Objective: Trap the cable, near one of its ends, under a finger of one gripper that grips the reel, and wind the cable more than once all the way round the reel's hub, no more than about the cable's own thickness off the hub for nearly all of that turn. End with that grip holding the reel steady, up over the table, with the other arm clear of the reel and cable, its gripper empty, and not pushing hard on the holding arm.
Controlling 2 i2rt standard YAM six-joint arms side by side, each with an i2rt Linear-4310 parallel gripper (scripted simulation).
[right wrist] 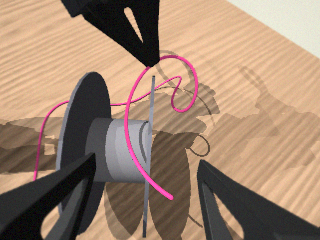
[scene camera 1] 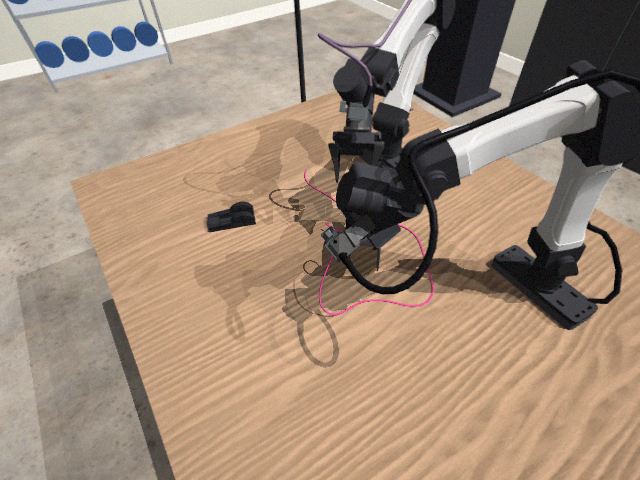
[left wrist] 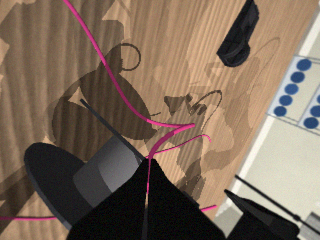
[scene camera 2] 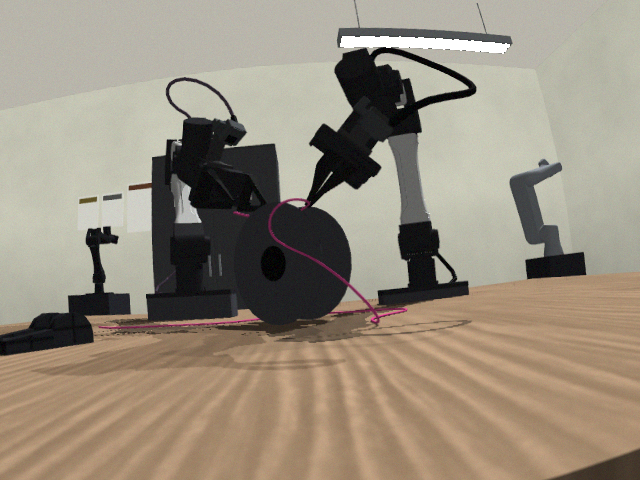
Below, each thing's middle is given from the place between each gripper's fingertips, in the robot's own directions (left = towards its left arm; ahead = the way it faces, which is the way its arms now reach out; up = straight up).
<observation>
Now: right hand [scene camera 2: 250, 206] 1 cm short of the dark grey reel [scene camera 2: 279, 286], 6 cm to the right of it and 10 cm above it. Round my right hand: small black device [scene camera 1: 240, 214]: 22 cm ahead, 22 cm to the right, 17 cm below.
Now: left hand [scene camera 2: 307, 205] 7 cm past the dark grey reel, 4 cm to the left of it and 8 cm above it. Round my left hand: small black device (15 cm ahead, 32 cm to the right, 15 cm below).
</observation>
